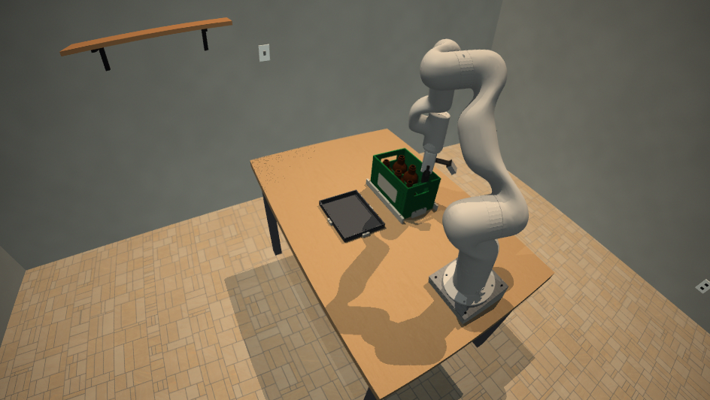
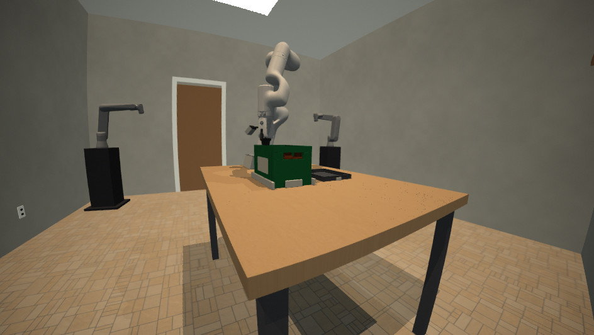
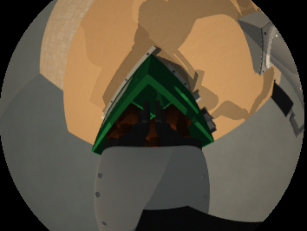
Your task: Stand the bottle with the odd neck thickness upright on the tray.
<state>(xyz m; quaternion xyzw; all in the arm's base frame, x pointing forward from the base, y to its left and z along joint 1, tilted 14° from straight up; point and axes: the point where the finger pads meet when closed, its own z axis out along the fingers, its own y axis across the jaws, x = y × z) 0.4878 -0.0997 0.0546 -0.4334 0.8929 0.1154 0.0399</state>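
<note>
My hand is 90 mm to the right of the brown bottle, 70 mm above it and 10 mm past it. The rest, counted from my hand: black tray (330 mm to the left, 150 mm below, 30 mm ahead); green crate (80 mm ahead, 70 mm below, 50 mm to the left).
</note>
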